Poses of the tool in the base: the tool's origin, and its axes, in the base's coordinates. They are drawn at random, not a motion.
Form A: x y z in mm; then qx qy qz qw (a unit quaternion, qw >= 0).
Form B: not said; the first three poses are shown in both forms.
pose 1, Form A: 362.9 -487.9 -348.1 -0.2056 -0.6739 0.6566 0.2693
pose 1, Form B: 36.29 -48.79 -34.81 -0.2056 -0.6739 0.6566 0.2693
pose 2, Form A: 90.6 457.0 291.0 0.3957 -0.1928 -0.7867 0.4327
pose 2, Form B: 9.06 45.70 29.10 0.3957 -0.1928 -0.7867 0.4327
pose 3, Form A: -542.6 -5.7 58.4 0.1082 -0.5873 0.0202 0.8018
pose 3, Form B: -54.26 -0.57 5.84 0.1082 -0.5873 0.0202 0.8018
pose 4, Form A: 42.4 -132.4 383.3 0.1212 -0.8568 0.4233 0.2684
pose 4, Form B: 4.24 -13.24 38.33 0.1212 -0.8568 0.4233 0.2684
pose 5, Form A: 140.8 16.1 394.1 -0.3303 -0.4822 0.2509 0.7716
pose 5, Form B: 14.08 1.61 39.41 -0.3303 -0.4822 0.2509 0.7716
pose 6, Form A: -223.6 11.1 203.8 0.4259 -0.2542 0.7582 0.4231
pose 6, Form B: -22.36 1.11 20.38 0.4259 -0.2542 0.7582 0.4231
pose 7, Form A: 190.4 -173.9 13.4 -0.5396 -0.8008 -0.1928 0.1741
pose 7, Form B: 19.04 -17.39 1.34 -0.5396 -0.8008 -0.1928 0.1741
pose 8, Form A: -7.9 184.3 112.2 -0.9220 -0.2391 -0.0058 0.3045
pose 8, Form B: -0.79 18.43 11.22 -0.9220 -0.2391 -0.0058 0.3045
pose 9, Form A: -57.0 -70.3 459.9 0.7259 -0.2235 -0.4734 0.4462
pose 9, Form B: -5.70 -7.03 45.99 0.7259 -0.2235 -0.4734 0.4462
